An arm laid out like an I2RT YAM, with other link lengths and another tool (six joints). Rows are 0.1 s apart.
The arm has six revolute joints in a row. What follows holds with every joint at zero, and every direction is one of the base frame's.
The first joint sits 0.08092 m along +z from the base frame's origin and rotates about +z.
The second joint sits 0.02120 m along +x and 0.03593 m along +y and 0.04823 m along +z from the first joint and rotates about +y.
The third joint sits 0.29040 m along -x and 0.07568 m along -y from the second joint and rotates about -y.
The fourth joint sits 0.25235 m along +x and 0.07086 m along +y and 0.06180 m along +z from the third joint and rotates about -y.
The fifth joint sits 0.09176 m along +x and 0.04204 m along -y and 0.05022 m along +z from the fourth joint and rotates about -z.
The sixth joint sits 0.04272 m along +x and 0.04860 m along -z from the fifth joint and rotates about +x.
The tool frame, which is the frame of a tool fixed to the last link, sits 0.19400 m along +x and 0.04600 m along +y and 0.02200 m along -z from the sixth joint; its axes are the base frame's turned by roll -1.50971, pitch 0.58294 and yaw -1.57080 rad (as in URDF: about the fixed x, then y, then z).
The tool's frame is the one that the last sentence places.
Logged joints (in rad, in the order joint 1, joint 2, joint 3, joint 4, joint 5, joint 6), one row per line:
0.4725, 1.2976, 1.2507, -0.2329, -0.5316, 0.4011
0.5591, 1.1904, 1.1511, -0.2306, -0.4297, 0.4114
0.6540, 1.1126, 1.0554, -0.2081, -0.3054, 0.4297
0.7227, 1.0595, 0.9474, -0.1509, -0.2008, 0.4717
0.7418, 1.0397, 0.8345, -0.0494, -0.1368, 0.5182
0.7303, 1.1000, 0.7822, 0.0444, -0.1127, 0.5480
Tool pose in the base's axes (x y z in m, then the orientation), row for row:
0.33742, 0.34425, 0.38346, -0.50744, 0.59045, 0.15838, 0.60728
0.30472, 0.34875, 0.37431, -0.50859, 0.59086, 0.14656, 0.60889
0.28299, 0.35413, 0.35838, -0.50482, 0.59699, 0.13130, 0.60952
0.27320, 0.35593, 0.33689, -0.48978, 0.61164, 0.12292, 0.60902
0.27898, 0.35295, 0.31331, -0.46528, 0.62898, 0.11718, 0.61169
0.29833, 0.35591, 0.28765, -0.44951, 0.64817, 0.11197, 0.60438
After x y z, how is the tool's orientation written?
As a quaternion, x y z w.
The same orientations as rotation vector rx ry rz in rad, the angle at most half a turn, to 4 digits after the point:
-1.1729, 1.3647, 0.3661
-1.1747, 1.3648, 0.3385
-1.1657, 1.3786, 0.3032
-1.1312, 1.4127, 0.2839
-1.0735, 1.4512, 0.2704
-1.0402, 1.4999, 0.2591

